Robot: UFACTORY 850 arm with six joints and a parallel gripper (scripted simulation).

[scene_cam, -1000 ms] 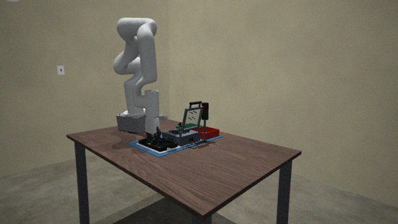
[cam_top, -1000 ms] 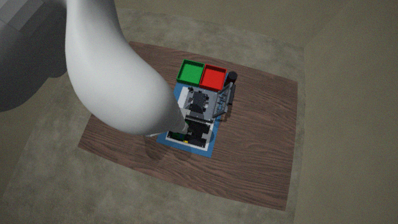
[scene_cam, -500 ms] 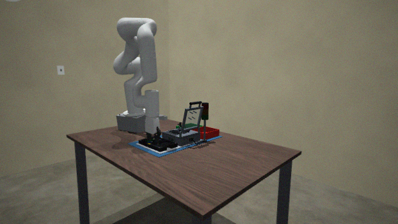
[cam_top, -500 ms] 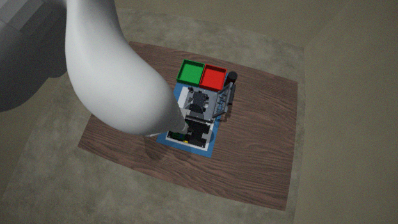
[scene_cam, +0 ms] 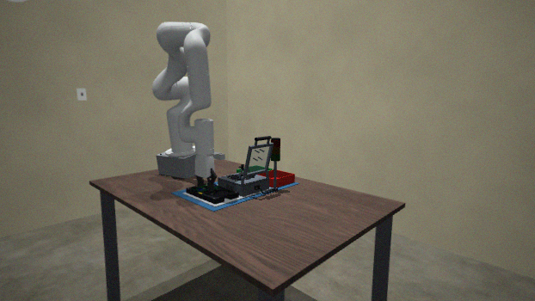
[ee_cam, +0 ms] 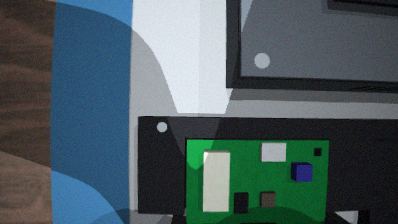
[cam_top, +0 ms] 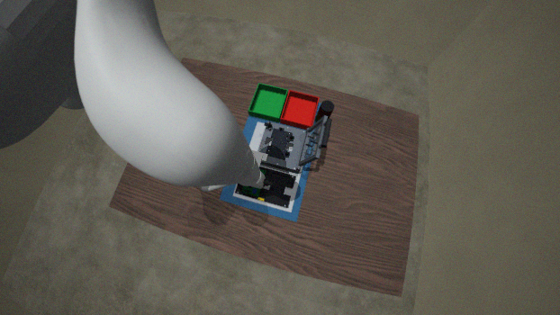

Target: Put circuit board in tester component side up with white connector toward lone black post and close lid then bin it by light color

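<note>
My gripper is now 19 cm short of the tester lid, 17 cm to the right of it and 15 cm below it. Round my hand: red bin: 11 cm ahead, 37 cm to the left, 2 cm below; then green bin: 4 cm behind, 37 cm to the left, 2 cm below; then green circuit board: right at my hand.
</note>
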